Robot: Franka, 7 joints.
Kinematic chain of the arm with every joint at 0, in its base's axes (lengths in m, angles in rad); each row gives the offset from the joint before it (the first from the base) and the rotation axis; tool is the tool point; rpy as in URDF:
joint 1: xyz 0 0 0.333 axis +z
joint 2: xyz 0 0 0 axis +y
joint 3: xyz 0 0 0.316 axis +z
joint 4: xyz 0.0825 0 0 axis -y
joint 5: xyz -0.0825 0 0.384 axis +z
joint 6: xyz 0 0 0 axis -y
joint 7: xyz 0.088 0 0 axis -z
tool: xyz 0 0 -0.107 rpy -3.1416 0 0
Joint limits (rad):
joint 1: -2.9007..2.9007
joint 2: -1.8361..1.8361
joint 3: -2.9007..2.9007
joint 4: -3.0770..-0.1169
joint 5: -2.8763..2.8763
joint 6: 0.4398..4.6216
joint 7: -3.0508..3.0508
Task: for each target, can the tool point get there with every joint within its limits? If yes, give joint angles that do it. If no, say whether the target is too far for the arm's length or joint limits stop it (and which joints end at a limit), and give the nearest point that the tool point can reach.
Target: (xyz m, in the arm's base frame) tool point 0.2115 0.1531 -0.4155
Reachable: no: joint limits stop it (at a limit: joint 2) | nearest point 0.2132 0.1543 -0.3604 | short by 0.055 m
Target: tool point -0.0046 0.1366 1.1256
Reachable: yes | joints -1.4361 -0.6220 0.2052 -0.5924 -0.6642 1.7050 -1.9759
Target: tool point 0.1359 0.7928 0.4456
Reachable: yes | joints -1.0714 -1.4875 1.3993 -1.1176 -0.8424 2.7106 -0.8263
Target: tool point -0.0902 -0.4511 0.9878
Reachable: yes | joints -0.2129 0.3095 -1.8955 -1.0353 2.2293 2.7863 -0.2203
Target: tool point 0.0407 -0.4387 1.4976
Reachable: no: too far | nearest point 0.0280 -0.3023 1.1354 | short by 0.387 m
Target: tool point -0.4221 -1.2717 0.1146
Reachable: no: too far | nearest point -0.2667 -0.8036 0.1950 | short by 0.500 m
